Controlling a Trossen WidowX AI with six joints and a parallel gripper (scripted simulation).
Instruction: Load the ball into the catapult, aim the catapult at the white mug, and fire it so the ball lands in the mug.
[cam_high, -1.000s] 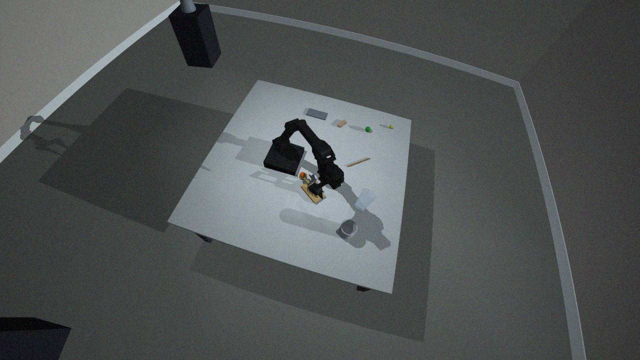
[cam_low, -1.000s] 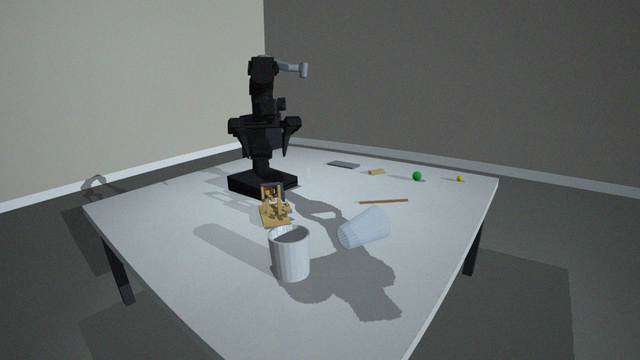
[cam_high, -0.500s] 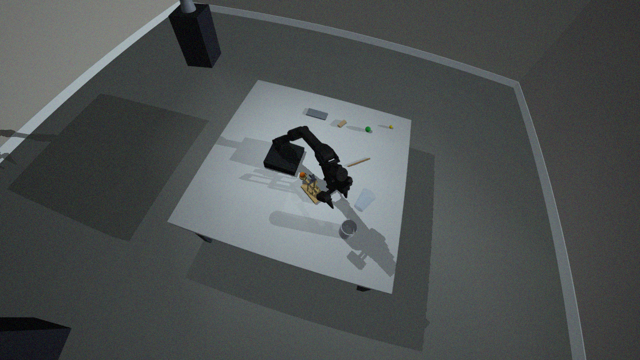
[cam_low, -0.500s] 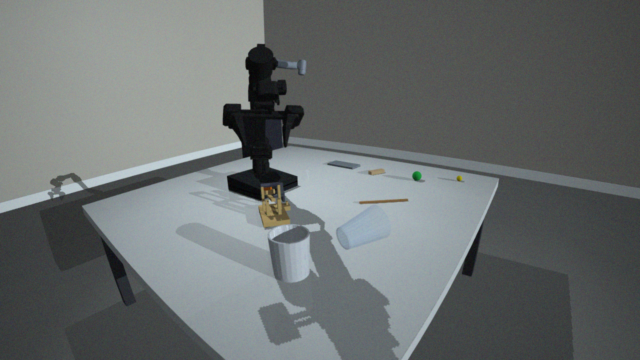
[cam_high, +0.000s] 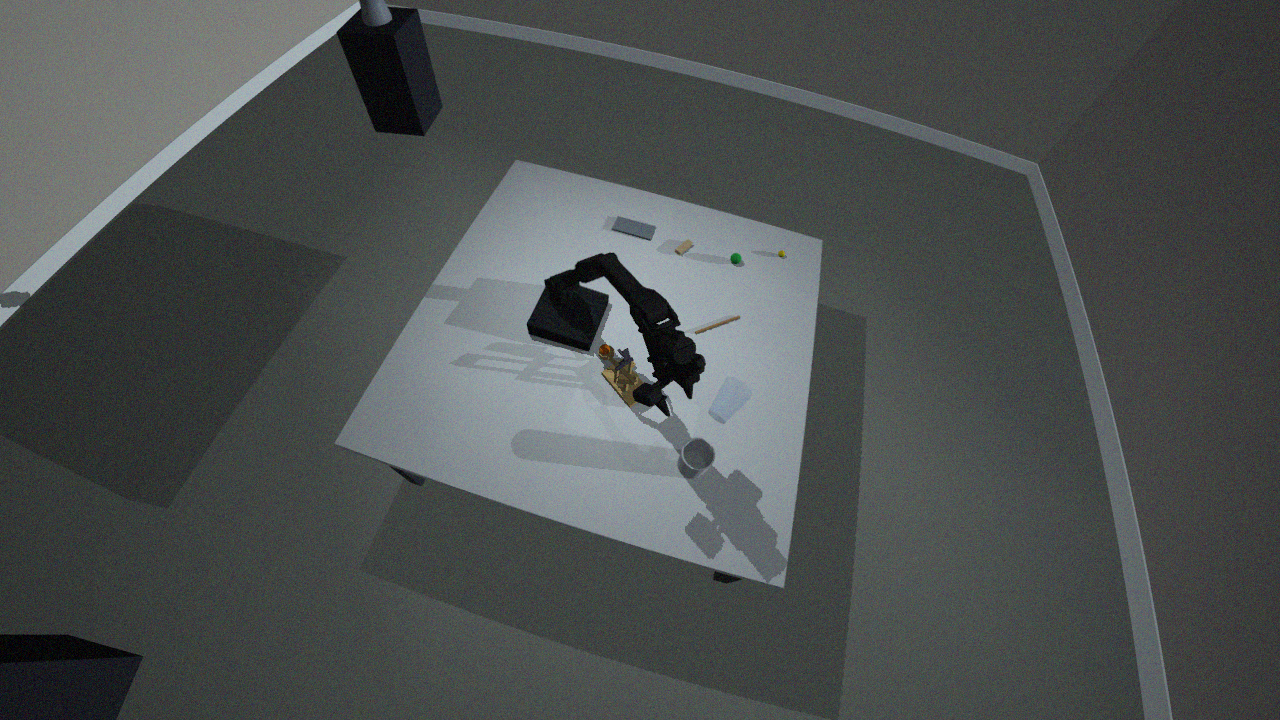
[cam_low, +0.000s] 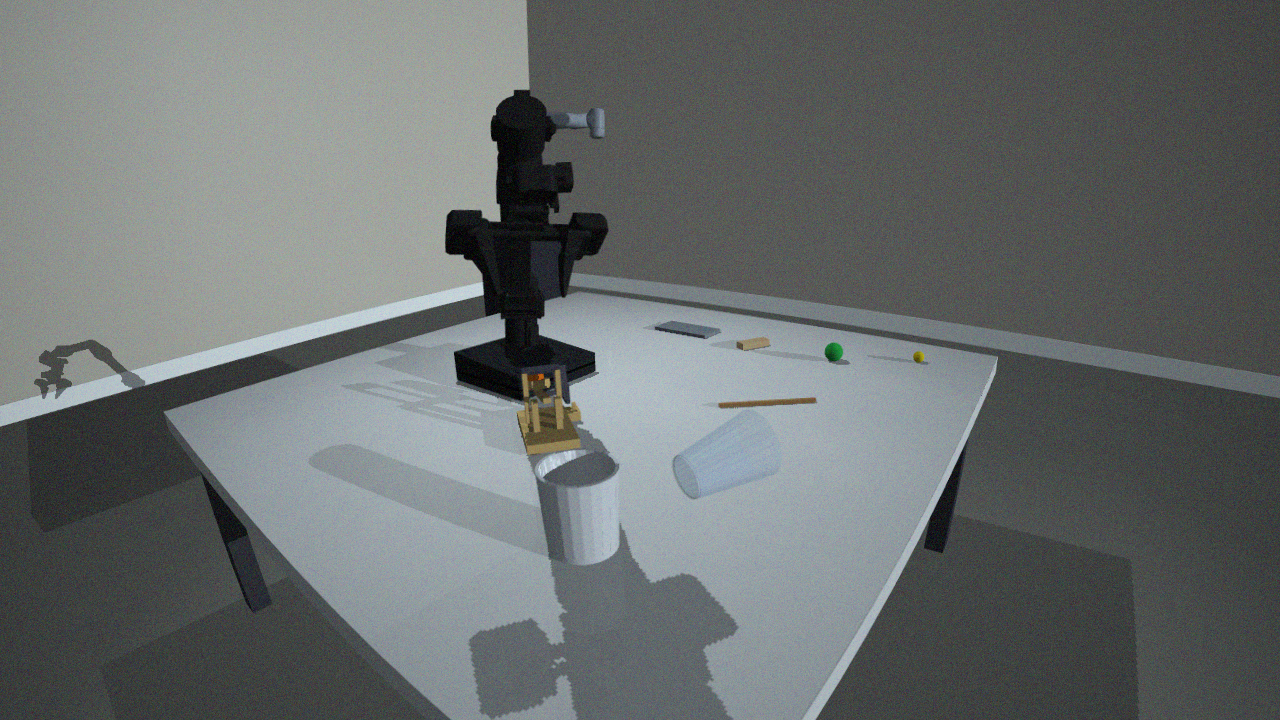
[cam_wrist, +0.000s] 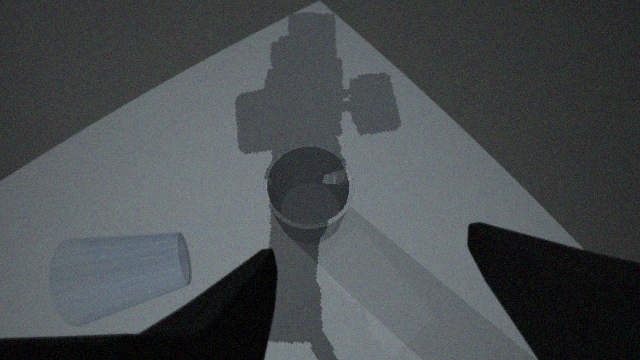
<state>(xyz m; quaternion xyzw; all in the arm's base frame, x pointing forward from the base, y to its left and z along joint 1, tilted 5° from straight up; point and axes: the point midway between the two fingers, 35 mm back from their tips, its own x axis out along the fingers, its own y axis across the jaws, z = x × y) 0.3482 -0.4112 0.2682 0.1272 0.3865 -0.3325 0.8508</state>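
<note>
Right now my gripper tip is 21 cm past the orange ball, 25 cm to the right of it and 21 cm above it. Round my gripper tip: white mug: 8 cm ahead, 5 cm to the right, 24 cm below; thin wooden stick: 14 cm ahead, 44 cm to the left, 26 cm below; wooden catapult: 15 cm behind, 22 cm to the left, 22 cm below.
</note>
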